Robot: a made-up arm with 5 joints.
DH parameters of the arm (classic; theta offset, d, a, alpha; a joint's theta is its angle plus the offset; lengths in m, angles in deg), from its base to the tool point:
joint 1: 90 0.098 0.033 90
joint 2: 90 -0.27 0.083 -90
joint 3: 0 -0.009 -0.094 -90
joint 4: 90 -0.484 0.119 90
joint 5: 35.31 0 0.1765 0
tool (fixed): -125.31 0.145 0 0
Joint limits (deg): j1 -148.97..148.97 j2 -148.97..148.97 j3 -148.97..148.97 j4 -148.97..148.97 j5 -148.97..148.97
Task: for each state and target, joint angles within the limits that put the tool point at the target. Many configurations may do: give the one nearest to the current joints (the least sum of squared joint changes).
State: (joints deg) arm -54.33 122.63 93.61 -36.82 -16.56
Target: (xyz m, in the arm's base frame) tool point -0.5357 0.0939 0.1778
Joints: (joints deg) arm -69.26 102.50 71.01 -21.89 7.08
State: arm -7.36 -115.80 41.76 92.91 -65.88
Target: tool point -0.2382 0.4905 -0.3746
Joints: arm 33.45 -115.78 87.27 77.79 -74.35
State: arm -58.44 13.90 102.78 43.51 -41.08
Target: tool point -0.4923 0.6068 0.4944
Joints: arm -24.25 1.49 148.21 15.81 -48.59
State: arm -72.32 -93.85 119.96 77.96 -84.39
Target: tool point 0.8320 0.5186 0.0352
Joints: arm -102.35 -82.49 148.97 91.39 -105.49
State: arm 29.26 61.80 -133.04 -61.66 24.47
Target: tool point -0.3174 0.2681 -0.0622
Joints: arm 5.91 60.72 -119.93 -62.07 13.98
